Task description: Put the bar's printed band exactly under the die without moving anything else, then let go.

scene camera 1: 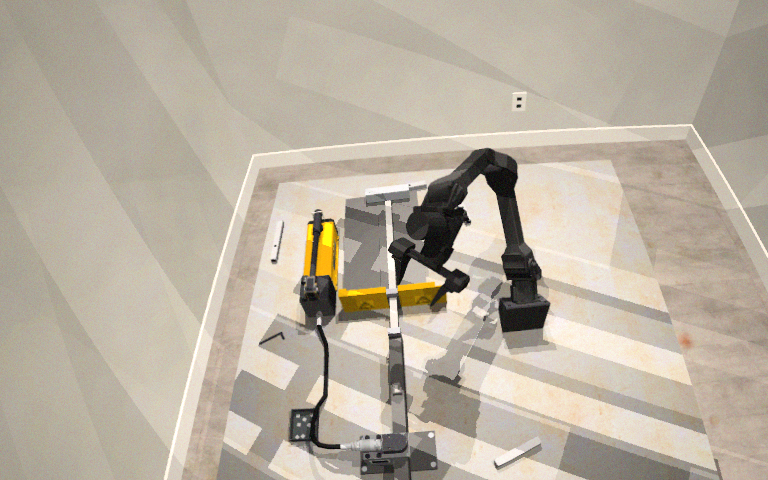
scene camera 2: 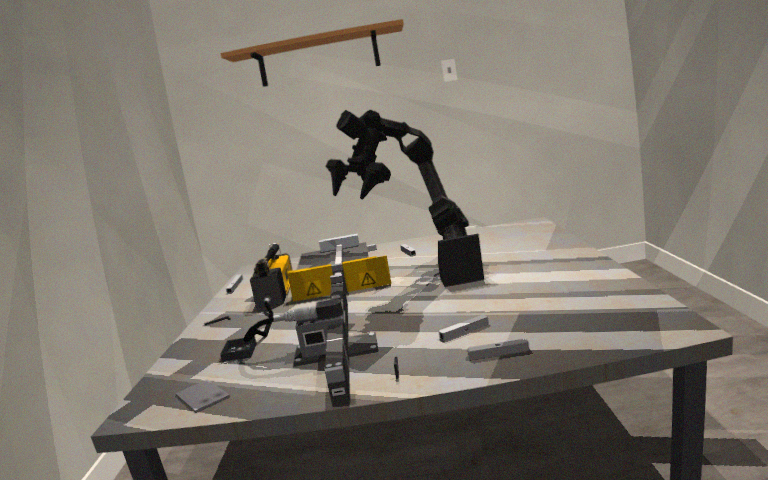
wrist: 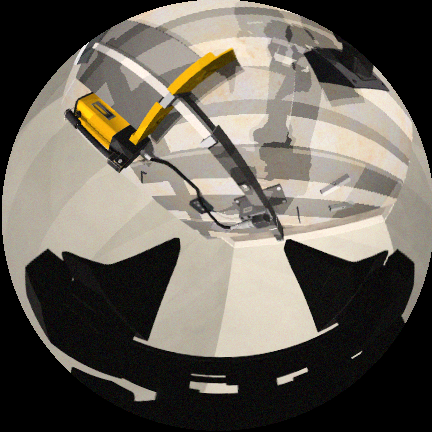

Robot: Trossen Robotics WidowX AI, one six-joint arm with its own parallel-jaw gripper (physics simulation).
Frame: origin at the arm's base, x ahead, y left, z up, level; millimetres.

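Seen in the pictures: gripper, fingertip midpoint: [scene camera 1: 414, 295] [scene camera 2: 347, 197] [wrist: 234, 244]; arm's base, link origin: [scene camera 1: 525, 300] [scene camera 2: 458, 246].
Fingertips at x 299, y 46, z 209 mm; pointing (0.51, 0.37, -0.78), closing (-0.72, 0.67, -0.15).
Pixels of each thing's top centre, then the offset from my fingertips to it. "spot": a spot on its surface instead.
- long pale bar, surface spot: [wrist: 135, 70] spot: dx +54, dy -288, dz -243 mm
- dark rail, surface spot: [scene camera 1: 397, 362] spot: dx +74, dy +52, dz -238 mm
- machine head with a grey cylinder, surface spot: [scene camera 2: 303, 311] [scene camera 1: 370, 448] spot: dx +165, dy +278, dz -201 mm
- yellow unit, surface spot: [scene camera 1: 321, 249] spot: dx +262, dy -369, dz -230 mm
- white block, surface spot: [scene camera 1: 387, 194] [scene camera 2: 338, 240] spot: dx +25, dy -559, dz -232 mm
- hex key, top centre: [scene camera 2: 217, 320] [scene camera 1: 271, 340] dx +450, dy -115, dz -307 mm
A long pale bar [scene camera 1: 390, 237] [scene camera 2: 338, 254] [wrist: 135, 70] runs through the gap between yellow panels [scene camera 1: 362, 300] [scene camera 2: 309, 283] [wrist: 200, 70] toward a dark rail [scene camera 1: 397, 362] [wrist: 242, 165]. I cannot make out its printed band. A machine head with a grey cylinder [scene camera 1: 362, 445] [scene camera 2: 303, 311] stands beside the rail's near part; no die can be told apart on it. My gripper [scene camera 1: 416, 293] [scene camera 2: 348, 196] [wrist: 234, 244] is open and empty, high above the table. In the first scene view it overlaps the right yellow panel, and a finger appears close beside the bar.
A yellow unit [scene camera 1: 321, 249] [scene camera 2: 281, 268] [wrist: 102, 117] with a black cable stands left of the bar. A white block [scene camera 1: 387, 194] [scene camera 2: 338, 243] crosses the bar's far end. Loose short bars [scene camera 1: 517, 452] [scene camera 2: 463, 328] [wrist: 335, 183] and a hex key [scene camera 1: 272, 338] [scene camera 2: 217, 319] lie on the table.
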